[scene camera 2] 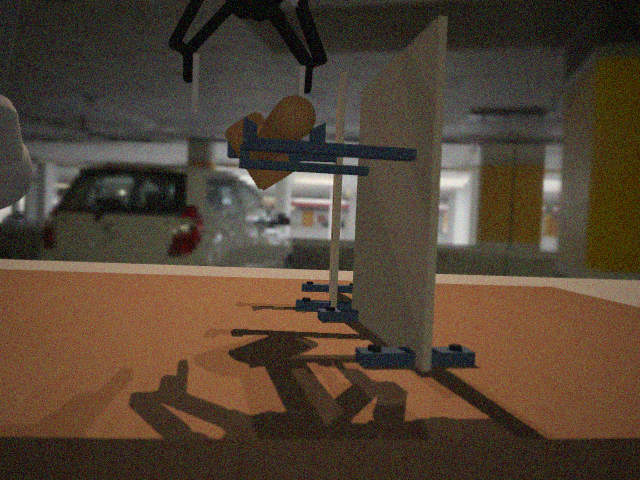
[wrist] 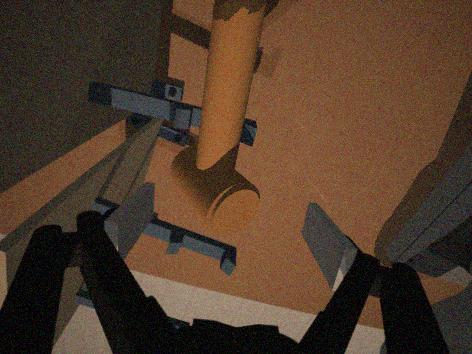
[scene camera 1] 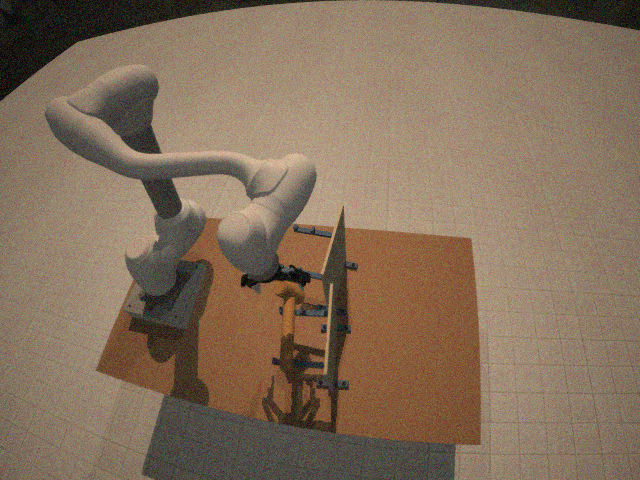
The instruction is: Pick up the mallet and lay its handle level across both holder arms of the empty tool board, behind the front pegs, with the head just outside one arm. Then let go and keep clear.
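Seen in the pictures: gripper, fingertip midpoint: (scene camera 2: 247, 116) (wrist: 230, 209) (scene camera 1: 280, 288); arm's base, link origin: (scene camera 1: 165, 286).
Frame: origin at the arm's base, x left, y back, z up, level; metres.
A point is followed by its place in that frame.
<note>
The orange mallet (scene camera 1: 287, 320) {z 0.181, x -0.024, y -0.612 m} (scene camera 2: 292, 116) {z 0.159, x -0.173, y -0.653 m} (wrist: 225, 95) {z 0.181, x -0.014, y -0.607 m} rests with its handle across both blue arms of the near tool board (scene camera 1: 330, 320) {z 0.252, x -0.011, y -0.746 m} (scene camera 2: 398, 180) {z 0.117, x -0.072, y -0.754 m}. Its head (scene camera 1: 290, 292) {z 0.192, x 0.062, y -0.591 m} (scene camera 2: 266, 178) {z 0.125, x 0.055, y -0.593 m} (wrist: 200, 177) {z 0.182, x 0.060, y -0.595 m} is beyond the inner arm, towards the empty board, and looks tilted in the scene camera 2 view. The empty tool board (scene camera 1: 338, 258) {z 0.116, x 0.262, y -0.681 m} (scene camera 2: 336, 232) {z 0.057, x 0.105, y -0.686 m} (wrist: 75, 195) {z 0.211, x 0.110, y -0.682 m} stands behind; its blue arms (scene camera 1: 312, 231) {z 0.183, x 0.304, y -0.578 m} (wrist: 200, 243) {z 0.171, x 0.141, y -0.561 m} show peg blocks and hold nothing. My gripper (scene camera 1: 279, 286) {z 0.207, x 0.062, y -0.562 m} (scene camera 2: 248, 98) {z 0.207, x 0.062, y -0.562 m} (wrist: 230, 209) {z 0.207, x 0.062, y -0.562 m} is open and empty above the head end, one finger on either side; its exact height over the head is unclear.
Both boards stand upright in blue feet (scene camera 1: 333, 384) {z -0.045, x -0.134, y -0.778 m} (scene camera 2: 387, 357) {z -0.050, x -0.148, y -0.745 m} on the orange mat (scene camera 1: 413, 310) {z -0.057, x 0.213, y -0.985 m} (scene camera 2: 516, 335) {z -0.058, x 0.020, y -0.913 m}. The empty board is close beside one finger in the wrist view. The robot base (scene camera 1: 191, 294) {z -0.009, x 0.010, y -0.134 m} is left of the boards in the scene camera 1 view.
</note>
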